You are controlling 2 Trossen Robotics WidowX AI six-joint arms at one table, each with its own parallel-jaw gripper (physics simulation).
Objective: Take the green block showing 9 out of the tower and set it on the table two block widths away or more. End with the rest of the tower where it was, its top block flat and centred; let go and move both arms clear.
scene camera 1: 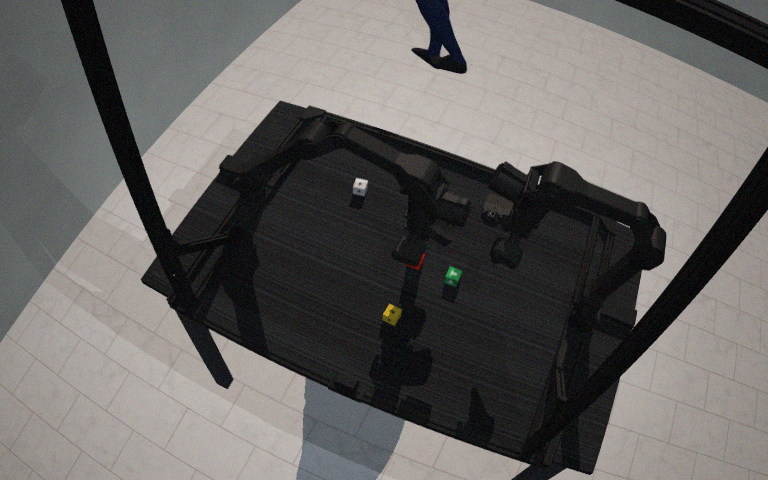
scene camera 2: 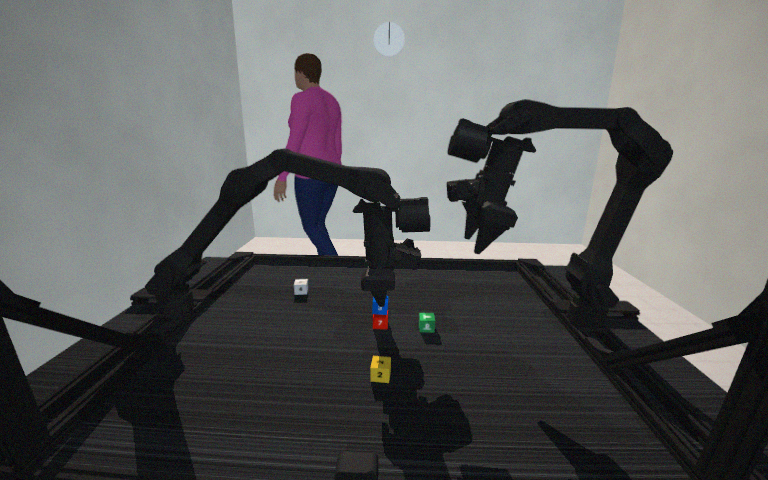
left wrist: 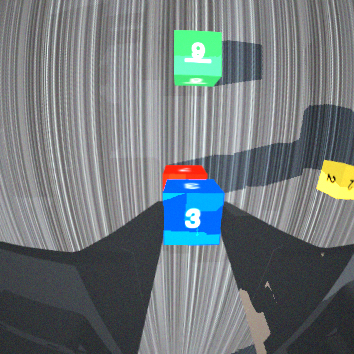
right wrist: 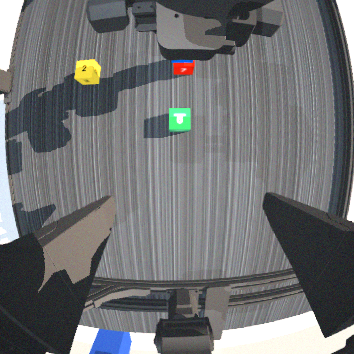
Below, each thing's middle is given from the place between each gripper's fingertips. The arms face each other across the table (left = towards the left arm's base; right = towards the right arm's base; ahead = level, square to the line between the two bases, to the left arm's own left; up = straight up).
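There's the blue block (left wrist: 192, 208), and it's 18 cm to the left of my right hand and 14 cm below it.
For that same blue block, my left hand is 10 mm above the blue block.
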